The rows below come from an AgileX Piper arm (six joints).
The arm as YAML. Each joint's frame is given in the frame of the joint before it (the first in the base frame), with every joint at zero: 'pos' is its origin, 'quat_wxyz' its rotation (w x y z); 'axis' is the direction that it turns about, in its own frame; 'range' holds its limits. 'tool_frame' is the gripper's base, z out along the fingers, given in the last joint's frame.
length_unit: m
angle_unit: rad
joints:
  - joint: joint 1
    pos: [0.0, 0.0, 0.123]
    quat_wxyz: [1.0, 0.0, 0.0, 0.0]
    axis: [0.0, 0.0, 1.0]
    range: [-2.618, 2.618]
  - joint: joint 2
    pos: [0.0, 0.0, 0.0]
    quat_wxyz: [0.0, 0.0, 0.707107, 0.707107]
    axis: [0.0, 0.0, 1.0]
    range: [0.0, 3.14]
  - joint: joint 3
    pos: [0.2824, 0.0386, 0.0]
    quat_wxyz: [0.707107, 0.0, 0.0, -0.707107]
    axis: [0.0, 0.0, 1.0]
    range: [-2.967, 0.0]
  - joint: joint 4
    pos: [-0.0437, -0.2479, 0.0]
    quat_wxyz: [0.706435, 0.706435, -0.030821, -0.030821]
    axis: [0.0, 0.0, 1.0]
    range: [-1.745, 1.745]
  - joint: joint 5
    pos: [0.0, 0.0, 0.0]
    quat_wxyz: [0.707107, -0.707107, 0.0, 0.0]
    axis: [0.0, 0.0, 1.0]
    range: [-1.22, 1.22]
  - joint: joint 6
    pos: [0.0, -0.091, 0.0]
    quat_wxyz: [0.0, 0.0, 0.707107, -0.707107]
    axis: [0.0, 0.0, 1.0]
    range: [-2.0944, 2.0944]
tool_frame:
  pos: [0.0, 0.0, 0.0]
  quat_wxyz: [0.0, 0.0, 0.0, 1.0]
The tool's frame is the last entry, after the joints.
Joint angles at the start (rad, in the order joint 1, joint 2, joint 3, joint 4, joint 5, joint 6):
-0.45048, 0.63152, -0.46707, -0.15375, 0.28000, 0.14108
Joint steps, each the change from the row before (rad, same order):
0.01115, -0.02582, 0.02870, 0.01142, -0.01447, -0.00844
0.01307, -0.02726, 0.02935, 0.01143, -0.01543, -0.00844
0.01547, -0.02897, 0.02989, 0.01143, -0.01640, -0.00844
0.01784, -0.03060, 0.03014, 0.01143, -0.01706, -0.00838
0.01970, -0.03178, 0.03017, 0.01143, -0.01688, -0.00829
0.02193, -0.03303, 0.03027, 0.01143, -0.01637, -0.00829
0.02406, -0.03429, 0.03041, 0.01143, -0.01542, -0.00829
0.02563, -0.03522, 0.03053, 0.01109, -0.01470, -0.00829
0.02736, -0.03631, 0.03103, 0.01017, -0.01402, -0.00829
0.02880, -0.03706, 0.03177, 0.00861, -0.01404, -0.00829
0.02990, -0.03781, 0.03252, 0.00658, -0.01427, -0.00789
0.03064, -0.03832, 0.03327, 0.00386, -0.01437, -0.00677
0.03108, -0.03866, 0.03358, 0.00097, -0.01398, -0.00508
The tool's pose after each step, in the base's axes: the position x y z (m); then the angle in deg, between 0 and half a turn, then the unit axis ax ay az. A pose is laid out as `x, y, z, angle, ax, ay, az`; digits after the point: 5 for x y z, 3 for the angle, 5 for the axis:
0.11365, -0.05715, 0.28672, 112.106, 0.22501, 0.95927, -0.17079
0.11023, -0.05329, 0.28149, 111.187, 0.21843, 0.96172, -0.16549
0.10675, -0.04924, 0.27624, 110.131, 0.21077, 0.96442, -0.15962
0.10320, -0.04506, 0.27100, 108.946, 0.20210, 0.96732, -0.15311
0.09962, -0.04088, 0.26572, 107.698, 0.19269, 0.97035, -0.14592
0.09600, -0.03669, 0.26033, 106.405, 0.18233, 0.97353, -0.13785
0.09234, -0.03253, 0.25478, 105.099, 0.17105, 0.97681, -0.12880
0.08867, -0.02850, 0.24904, 103.793, 0.15895, 0.98008, -0.11904
0.08501, -0.02461, 0.24300, 102.503, 0.14568, 0.98334, -0.10870
0.08142, -0.02091, 0.23662, 101.229, 0.13104, 0.98651, -0.09815
0.07793, -0.01745, 0.22989, 99.961, 0.11517, 0.98948, -0.08754
0.07458, -0.01425, 0.22281, 98.723, 0.09825, 0.99218, -0.07701
0.07143, -0.01132, 0.21546, 97.525, 0.08061, 0.99453, -0.06646

